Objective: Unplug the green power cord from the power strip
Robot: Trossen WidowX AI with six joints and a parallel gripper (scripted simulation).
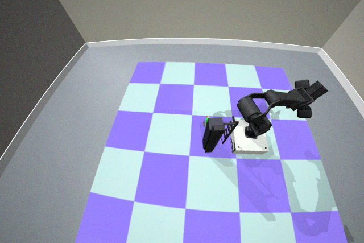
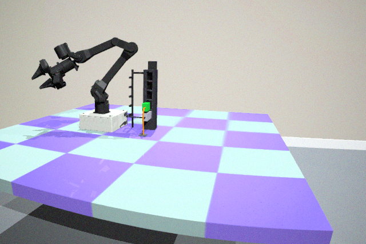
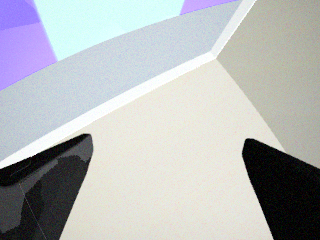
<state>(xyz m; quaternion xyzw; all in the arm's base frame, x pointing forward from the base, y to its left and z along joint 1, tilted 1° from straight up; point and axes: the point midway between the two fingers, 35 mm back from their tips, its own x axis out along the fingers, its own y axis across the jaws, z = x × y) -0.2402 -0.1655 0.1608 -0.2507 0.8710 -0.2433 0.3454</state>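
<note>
My gripper tip is now 49 cm short of the green plug, 21 cm to the right of it and 9 cm above it.
</note>
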